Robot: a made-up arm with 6 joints. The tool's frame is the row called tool. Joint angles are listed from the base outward.
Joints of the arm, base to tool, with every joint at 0 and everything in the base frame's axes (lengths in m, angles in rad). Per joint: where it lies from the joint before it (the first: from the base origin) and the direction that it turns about. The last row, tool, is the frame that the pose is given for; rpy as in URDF.
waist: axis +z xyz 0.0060 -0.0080 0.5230
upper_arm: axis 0 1 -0.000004 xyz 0.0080 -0.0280 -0.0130
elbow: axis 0 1 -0.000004 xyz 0.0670 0.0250 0.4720
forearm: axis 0 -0.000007 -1 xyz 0.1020 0.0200 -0.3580
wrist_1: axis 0 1 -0.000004 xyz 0.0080 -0.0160 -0.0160
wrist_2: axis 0 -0.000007 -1 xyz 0.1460 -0.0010 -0.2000
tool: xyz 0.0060 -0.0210 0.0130 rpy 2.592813 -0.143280 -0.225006
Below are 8 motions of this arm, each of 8 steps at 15 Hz.
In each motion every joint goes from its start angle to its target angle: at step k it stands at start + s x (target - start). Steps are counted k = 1, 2, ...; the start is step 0. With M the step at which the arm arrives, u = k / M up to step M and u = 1 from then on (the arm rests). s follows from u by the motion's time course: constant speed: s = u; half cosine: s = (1 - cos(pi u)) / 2; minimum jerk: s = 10 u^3 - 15 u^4 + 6 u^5.
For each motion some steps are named. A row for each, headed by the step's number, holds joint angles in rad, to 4 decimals.
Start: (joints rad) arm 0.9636 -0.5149 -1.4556 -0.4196 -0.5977 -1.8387
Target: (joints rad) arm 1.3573 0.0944 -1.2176 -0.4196 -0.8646 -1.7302
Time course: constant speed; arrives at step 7
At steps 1, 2, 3, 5, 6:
1: 1.0198 -0.4279 -1.4216 -0.4196 -0.6358 -1.8232
2: 1.0761 -0.3408 -1.3876 -0.4196 -0.6740 -1.8077
3: 1.1323 -0.2538 -1.3536 -0.4196 -0.7121 -1.7922
5: 1.2448 -0.0797 -1.2856 -0.4196 -0.7883 -1.7612
6: 1.3011 0.0074 -1.2516 -0.4196 -0.8265 -1.7457

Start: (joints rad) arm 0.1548 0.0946 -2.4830 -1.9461 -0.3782 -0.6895
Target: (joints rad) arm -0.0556 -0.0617 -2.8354 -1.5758 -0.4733 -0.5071
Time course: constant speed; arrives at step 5
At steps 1, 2, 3, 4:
1: 0.1127 0.0633 -2.5535 -1.8720 -0.3972 -0.6530
2: 0.0706 0.0321 -2.6240 -1.7980 -0.4162 -0.6165
3: 0.0286 0.0008 -2.6944 -1.7239 -0.4353 -0.5801
4: -0.0135 -0.0304 -2.7649 -1.6499 -0.4543 -0.5436

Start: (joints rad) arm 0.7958 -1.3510 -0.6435 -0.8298 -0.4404 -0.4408
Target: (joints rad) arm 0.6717 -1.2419 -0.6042 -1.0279 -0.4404 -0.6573
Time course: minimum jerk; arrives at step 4
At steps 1, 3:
1: 0.7830 -1.3397 -0.6394 -0.8503 -0.4404 -0.4632
3: 0.6845 -1.2532 -0.6083 -1.0074 -0.4404 -0.6349

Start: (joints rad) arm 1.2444 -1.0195 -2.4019 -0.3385 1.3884 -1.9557
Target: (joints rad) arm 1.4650 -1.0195 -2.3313 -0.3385 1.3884 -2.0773
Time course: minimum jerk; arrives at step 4
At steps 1, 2, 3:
1: 1.2672 -1.0195 -2.3946 -0.3385 1.3884 -1.9683
2: 1.3547 -1.0195 -2.3666 -0.3385 1.3884 -2.0165
3: 1.4422 -1.0195 -2.3386 -0.3385 1.3884 -2.0647

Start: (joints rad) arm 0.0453 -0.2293 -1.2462 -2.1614 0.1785 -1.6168
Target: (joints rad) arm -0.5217 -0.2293 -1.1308 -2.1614 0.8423 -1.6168
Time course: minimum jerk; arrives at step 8
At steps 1, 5, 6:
1: 0.0362 -0.2293 -1.2443 -2.1614 0.1892 -1.6168
5: -0.3657 -0.2293 -1.1626 -2.1614 0.6596 -1.6168
6: -0.4630 -0.2293 -1.1427 -2.1614 0.7736 -1.6168

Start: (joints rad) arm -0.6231 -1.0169 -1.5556 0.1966 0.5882 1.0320
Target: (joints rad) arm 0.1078 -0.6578 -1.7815 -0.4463 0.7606 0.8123
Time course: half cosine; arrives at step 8
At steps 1, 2, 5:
1: -0.5953 -1.0032 -1.5642 0.1721 0.5948 1.0236
2: -0.5161 -0.9643 -1.5887 0.1024 0.6134 0.9998
5: -0.1178 -0.7686 -1.7118 -0.2479 0.7074 0.8801

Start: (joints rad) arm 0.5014 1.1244 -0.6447 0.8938 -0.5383 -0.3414
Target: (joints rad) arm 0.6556 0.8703 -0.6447 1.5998 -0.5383 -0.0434
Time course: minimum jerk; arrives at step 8
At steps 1, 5, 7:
1: 0.5039 1.1203 -0.6447 0.9051 -0.5383 -0.3366
5: 0.6132 0.9402 -0.6447 1.4055 -0.5383 -0.1254
7: 0.6531 0.8744 -0.6447 1.5885 -0.5383 -0.0482

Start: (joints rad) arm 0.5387 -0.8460 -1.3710 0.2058 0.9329 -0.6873
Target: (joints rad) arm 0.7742 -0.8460 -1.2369 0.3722 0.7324 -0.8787
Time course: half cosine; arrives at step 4
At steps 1, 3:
1: 0.5732 -0.8460 -1.3514 0.2302 0.9035 -0.7153
3: 0.7397 -0.8460 -1.2565 0.3478 0.7618 -0.8507

